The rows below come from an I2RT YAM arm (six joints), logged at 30 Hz.
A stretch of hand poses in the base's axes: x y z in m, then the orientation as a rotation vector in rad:
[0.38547 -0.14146 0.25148 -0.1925 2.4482 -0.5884]
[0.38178 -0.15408 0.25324 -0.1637 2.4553 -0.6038]
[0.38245 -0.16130 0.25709 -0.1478 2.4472 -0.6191]
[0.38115 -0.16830 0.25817 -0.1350 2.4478 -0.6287]
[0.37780 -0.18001 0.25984 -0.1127 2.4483 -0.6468]
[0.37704 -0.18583 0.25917 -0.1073 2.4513 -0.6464]
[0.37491 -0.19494 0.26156 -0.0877 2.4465 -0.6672]
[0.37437 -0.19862 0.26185 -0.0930 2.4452 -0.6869]
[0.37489 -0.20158 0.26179 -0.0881 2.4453 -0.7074]
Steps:
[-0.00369 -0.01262 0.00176 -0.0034 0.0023 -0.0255]
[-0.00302 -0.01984 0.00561 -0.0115 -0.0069 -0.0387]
[-0.00432 -0.02684 0.00669 -0.0153 -0.0077 -0.0502]
[-0.00767 -0.03855 0.00836 -0.0229 -0.0094 -0.0706]
[-0.00843 -0.04437 0.00769 -0.0211 -0.0076 -0.0748]
[-0.01056 -0.05348 0.01008 -0.0319 -0.0132 -0.0930]
[-0.01110 -0.05716 0.01037 -0.0472 -0.0105 -0.0944]
[-0.01058 -0.06012 0.01031 -0.0606 -0.0082 -0.1033]

